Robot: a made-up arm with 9 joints. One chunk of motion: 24 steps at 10 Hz.
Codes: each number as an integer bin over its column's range. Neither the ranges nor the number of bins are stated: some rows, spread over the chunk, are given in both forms.
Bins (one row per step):
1: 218 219 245 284 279 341
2: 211 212 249 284 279 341
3: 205 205 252 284 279 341
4: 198 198 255 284 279 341
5: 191 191 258 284 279 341
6: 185 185 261 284 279 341
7: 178 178 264 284 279 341
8: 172 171 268 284 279 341
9: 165 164 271 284 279 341
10: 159 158 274 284 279 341
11: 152 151 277 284 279 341
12: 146 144 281 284 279 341
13: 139 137 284 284 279 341
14: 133 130 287 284 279 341
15: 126 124 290 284 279 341
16: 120 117 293 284 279 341
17: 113 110 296 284 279 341
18: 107 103 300 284 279 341
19: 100 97 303 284 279 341
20: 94 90 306 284 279 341
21: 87 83 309 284 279 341
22: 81 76 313 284 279 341
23: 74 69 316 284 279 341
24: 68 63 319 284 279 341
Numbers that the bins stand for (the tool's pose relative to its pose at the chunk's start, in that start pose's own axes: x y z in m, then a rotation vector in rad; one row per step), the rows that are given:
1: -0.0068 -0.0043 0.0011 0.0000 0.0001 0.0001
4: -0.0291 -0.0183 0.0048 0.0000 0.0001 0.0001
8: -0.0581 -0.0362 0.0096 0.0000 0.0001 0.0001
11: -0.0805 -0.0495 0.0130 0.0000 0.0001 0.0001
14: -0.1016 -0.0635 0.0167 0.0000 0.0001 0.0001
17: -0.1240 -0.0768 0.0201 0.0000 0.0001 0.0001
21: -0.1530 -0.0948 0.0249 0.0000 0.0001 0.0001
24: -0.1741 -0.1081 0.0286 0.0000 0.0001 0.0001
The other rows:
2: -0.0146 -0.0089 0.0026 0.0000 0.0001 0.0001
3: -0.0213 -0.0136 0.0037 0.0000 0.0001 0.0001
5: -0.0369 -0.0229 0.0059 0.0000 0.0001 0.0001
6: -0.0436 -0.0269 0.0070 0.0000 0.0001 0.0001
7: -0.0514 -0.0316 0.0082 0.0000 0.0001 0.0001
9: -0.0659 -0.0409 0.0108 0.0000 0.0001 0.0001
10: -0.0726 -0.0449 0.0119 0.0000 0.0001 0.0001
12: -0.0871 -0.0542 0.0145 0.0000 0.0001 0.0001
13: -0.0950 -0.0588 0.0156 0.0000 0.0001 0.0001
15: -0.1095 -0.0675 0.0178 0.0000 0.0001 0.0001
16: -0.1161 -0.0722 0.0189 0.0000 0.0001 0.0001
18: -0.1306 -0.0815 0.0215 0.0000 0.0001 0.0001
19: -0.1385 -0.0855 0.0227 0.0000 0.0001 0.0001
20: -0.1451 -0.0901 0.0238 0.0000 0.0001 0.0001
22: -0.1596 -0.0994 0.0264 0.0000 0.0001 0.0001
23: -0.1675 -0.1041 0.0275 0.0000 0.0001 0.0001

